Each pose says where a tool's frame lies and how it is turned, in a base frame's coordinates. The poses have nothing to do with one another.
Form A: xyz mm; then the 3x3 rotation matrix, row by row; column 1 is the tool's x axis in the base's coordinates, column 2 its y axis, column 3 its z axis. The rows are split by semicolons.
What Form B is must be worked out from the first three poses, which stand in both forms.
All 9 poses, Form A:
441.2, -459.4, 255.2; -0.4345, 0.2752, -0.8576; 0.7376, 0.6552, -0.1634; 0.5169, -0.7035, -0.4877
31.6, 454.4, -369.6; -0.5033, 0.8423, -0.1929; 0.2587, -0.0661, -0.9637; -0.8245, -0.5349, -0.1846
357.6, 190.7, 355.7; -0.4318, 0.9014, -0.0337; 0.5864, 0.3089, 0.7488; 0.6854, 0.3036, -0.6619
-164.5, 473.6, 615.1; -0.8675, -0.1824, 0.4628; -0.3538, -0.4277, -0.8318; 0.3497, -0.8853, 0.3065
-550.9, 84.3, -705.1; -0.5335, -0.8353, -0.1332; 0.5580, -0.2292, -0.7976; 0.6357, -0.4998, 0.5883
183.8, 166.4, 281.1; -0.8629, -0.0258, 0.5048; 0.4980, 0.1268, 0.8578; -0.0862, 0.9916, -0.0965
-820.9, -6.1, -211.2; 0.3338, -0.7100, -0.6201; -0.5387, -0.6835, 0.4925; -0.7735, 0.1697, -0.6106
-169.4, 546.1, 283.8; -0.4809, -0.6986, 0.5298; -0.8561, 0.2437, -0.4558; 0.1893, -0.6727, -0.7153
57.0, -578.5, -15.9; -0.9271, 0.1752, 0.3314; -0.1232, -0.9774, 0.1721; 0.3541, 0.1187, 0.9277
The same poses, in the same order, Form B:
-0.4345, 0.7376, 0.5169, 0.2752, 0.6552, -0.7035, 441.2, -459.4, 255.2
-0.5033, 0.2587, -0.8245, 0.8423, -0.0661, -0.5349, 31.6, 454.4, -369.6
-0.4318, 0.5864, 0.6854, 0.9014, 0.3089, 0.3036, 357.6, 190.7, 355.7
-0.8675, -0.3538, 0.3497, -0.1824, -0.4277, -0.8853, -164.5, 473.6, 615.1
-0.5335, 0.5580, 0.6357, -0.8353, -0.2292, -0.4998, -550.9, 84.3, -705.1
-0.8629, 0.4980, -0.0862, -0.0258, 0.1268, 0.9916, 183.8, 166.4, 281.1
0.3338, -0.5387, -0.7735, -0.7100, -0.6835, 0.1697, -820.9, -6.1, -211.2
-0.4809, -0.8561, 0.1893, -0.6986, 0.2437, -0.6727, -169.4, 546.1, 283.8
-0.9271, -0.1232, 0.3541, 0.1752, -0.9774, 0.1187, 57.0, -578.5, -15.9

